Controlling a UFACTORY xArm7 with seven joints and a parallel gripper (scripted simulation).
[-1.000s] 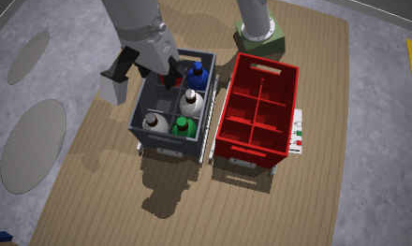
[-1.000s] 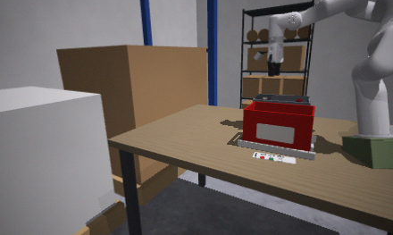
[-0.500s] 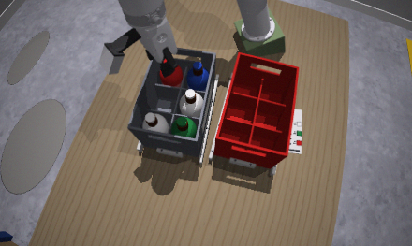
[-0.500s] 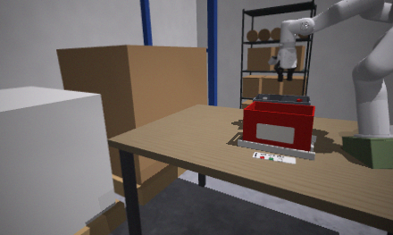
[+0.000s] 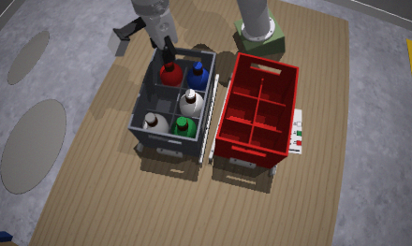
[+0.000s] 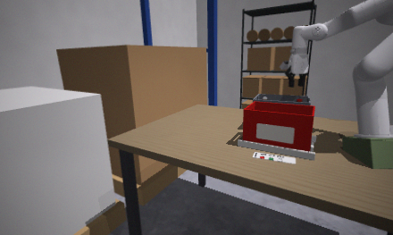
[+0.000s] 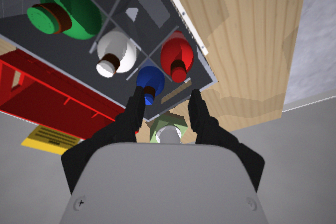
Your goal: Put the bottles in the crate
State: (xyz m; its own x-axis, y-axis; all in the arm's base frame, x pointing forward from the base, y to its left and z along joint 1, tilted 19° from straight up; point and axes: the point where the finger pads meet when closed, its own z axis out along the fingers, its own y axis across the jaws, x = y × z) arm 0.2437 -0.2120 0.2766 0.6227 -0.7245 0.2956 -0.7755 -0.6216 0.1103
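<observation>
Now: the red-label bottle 20 mm behind my hand and 160 mm below it. From my hand the other things lie so: green bottle 160 mm ahead, 60 mm to the left, 160 mm below; then blue-label bottle 20 mm behind, 90 mm to the left, 160 mm below; then grey crate 70 mm ahead, 30 mm to the left, 170 mm below.
</observation>
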